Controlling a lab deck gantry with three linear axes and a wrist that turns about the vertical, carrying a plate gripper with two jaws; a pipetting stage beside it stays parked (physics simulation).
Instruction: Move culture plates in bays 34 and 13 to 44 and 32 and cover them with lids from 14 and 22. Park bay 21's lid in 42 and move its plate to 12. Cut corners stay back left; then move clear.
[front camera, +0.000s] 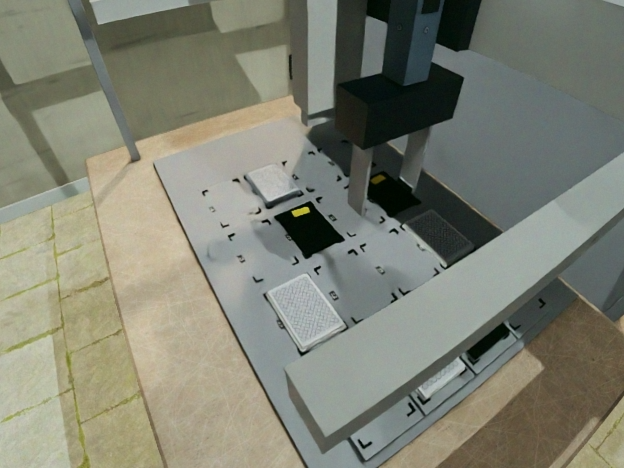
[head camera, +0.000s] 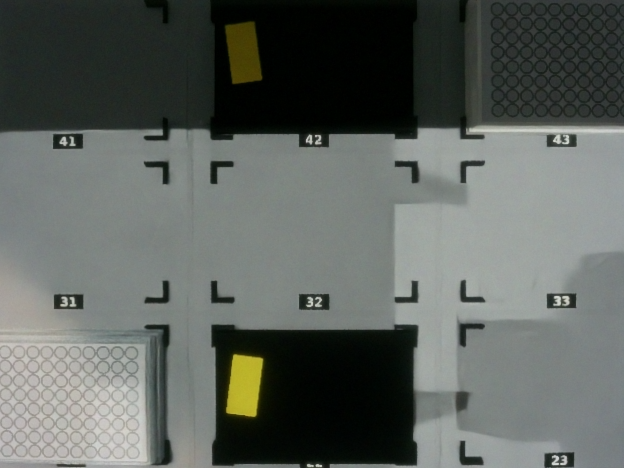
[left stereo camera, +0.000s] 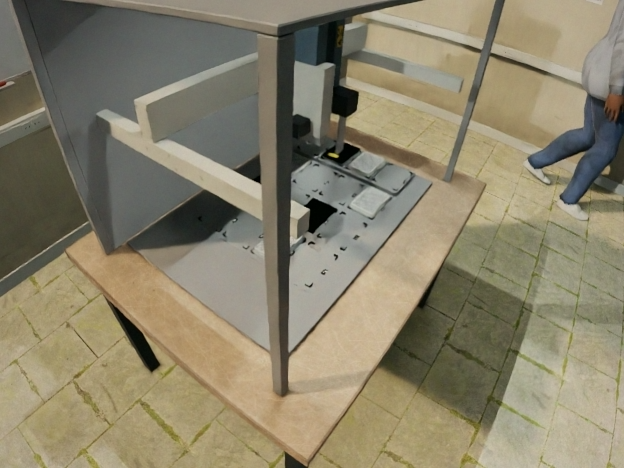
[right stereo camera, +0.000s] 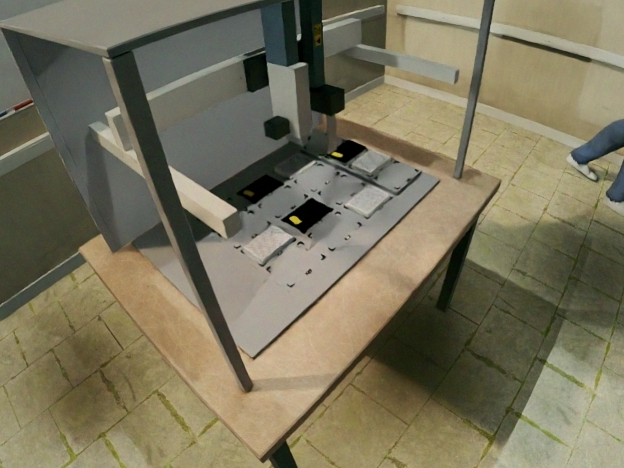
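Seen in the pictures: gripper, fingertip midpoint: (front camera: 382, 197) (left stereo camera: 324, 146) (right stereo camera: 318, 145); robot's base at its link origin: (front camera: 203, 192) (left stereo camera: 309, 286) (right stereo camera: 290, 286).
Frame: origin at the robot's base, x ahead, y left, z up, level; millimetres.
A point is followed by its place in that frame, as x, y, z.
My gripper (front camera: 384, 201) @(358, 212, 159) (right stereo camera: 331, 142) hangs above the deck, jaws apart and nothing between them. A black lid with a yellow label (front camera: 395, 197) @(255, 366, 8) (head camera: 322, 65) @(234, 363, 8) lies in bay 42, another black lid (front camera: 315, 235) @(258, 149, 8) (head camera: 327, 397) @(236, 151, 8) in bay 22. A pale ringed plate (head camera: 70, 403) @(74, 149, 14) (front camera: 272, 182) @(69, 148, 14) sits uncovered in bay 21, and one (front camera: 305, 312) @(402, 39, 14) (right stereo camera: 366, 200) @(381, 43, 14) in bay 13. In the right-hand column a black labelled piece (right stereo camera: 351, 149) @(569, 246, 31) (front camera: 488, 343) @(613, 249, 31) lies in bay 34; whether a plate is under it is hidden. Bays 32 (head camera: 302, 226) @(220, 261, 0) and 14 (right stereo camera: 400, 176) @(557, 29, 14) are bare. Cut corners are too small to judge.
A pale plate (head camera: 554, 65) @(378, 361, 14) (front camera: 438, 236) @(397, 358, 14) stands in bay 43 and another (right stereo camera: 371, 161) @(552, 145, 29) (front camera: 443, 377) @(611, 151, 29) in bay 24. A grey beam (front camera: 453, 302) @(621, -8, 400) crosses the front view and hides part of the right-hand column. The parked pipetting stage (right stereo camera: 288, 95) stands beside the gripper.
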